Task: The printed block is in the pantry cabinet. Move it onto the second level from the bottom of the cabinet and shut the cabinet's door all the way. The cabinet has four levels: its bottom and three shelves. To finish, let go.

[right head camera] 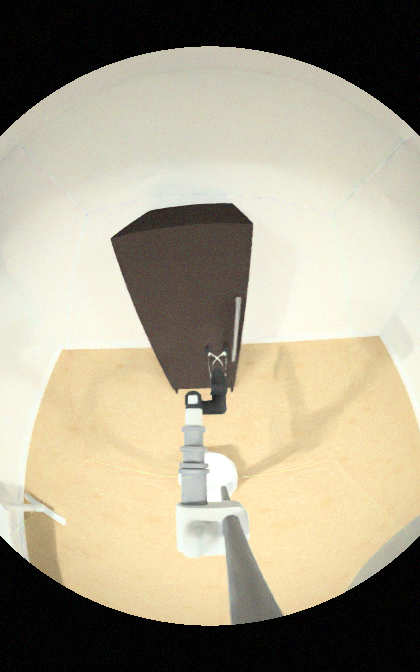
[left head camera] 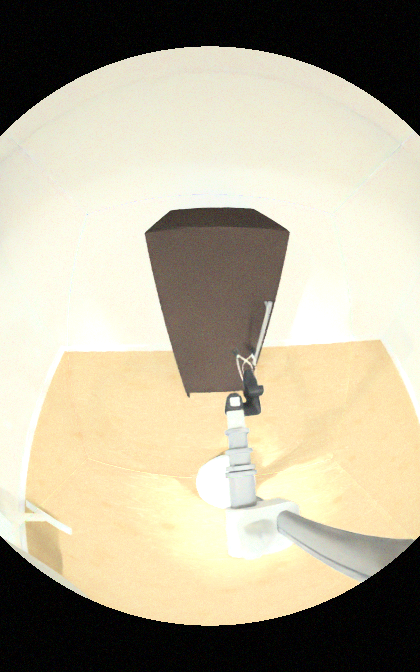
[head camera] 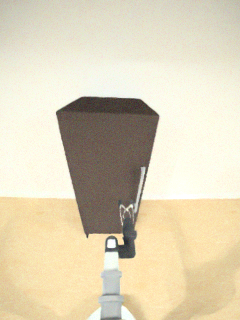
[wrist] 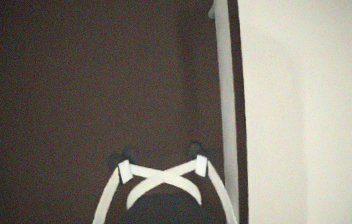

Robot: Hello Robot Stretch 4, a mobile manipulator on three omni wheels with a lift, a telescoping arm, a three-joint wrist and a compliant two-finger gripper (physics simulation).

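Frame: origin at the robot's base, x ahead, y left, z up, level; centimetres.
Seen in the pictures: gripper, between the fingertips: (right head camera: 216, 344) (head camera: 125, 199) (wrist: 163, 155); robot's base, origin of its link: (right head camera: 208, 476).
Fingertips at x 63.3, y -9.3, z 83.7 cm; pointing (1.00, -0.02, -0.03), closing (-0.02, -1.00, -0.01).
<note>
Pixels of each thing's middle, then the offset from my fingertips to it. "spot": a spot on its surface instead. Level surfaces: height alone.
- dark brown pantry cabinet, a spot on its surface: (right head camera: 190, 280) spot: dx +10.0, dy +9.3, dz +30.1 cm
- long grey upright handle, a spot on its surface: (wrist: 226, 90) (right head camera: 235, 327) (head camera: 139, 187) spot: dx +4.1, dy -9.4, dz +7.2 cm
- wooden floor, height of its surface: dz -86.4 cm
The dark brown pantry cabinet (head camera: 107, 150) (left head camera: 215, 280) (right head camera: 190, 280) stands against the wall. Its door (wrist: 100, 75) faces me and looks shut. The long grey upright handle (head camera: 140, 187) (left head camera: 263, 330) (right head camera: 236, 327) (wrist: 226, 90) is near the door's right edge. My gripper (head camera: 127, 203) (left head camera: 245, 354) (right head camera: 216, 350) (wrist: 163, 155) is open and empty, its fingertips apart in front of the lower part of the door. It is to the left of the handle and apart from it. The printed block and the cabinet's levels are hidden behind the door.
The pale wall (head camera: 195, 125) (wrist: 300, 110) rises behind the cabinet and shows to its right in the wrist view. The wooden floor (head camera: 200, 260) lies around the cabinet's foot. A white bar-like object (left head camera: 50, 517) (right head camera: 46, 510) is at the lower left, by the side wall.
</note>
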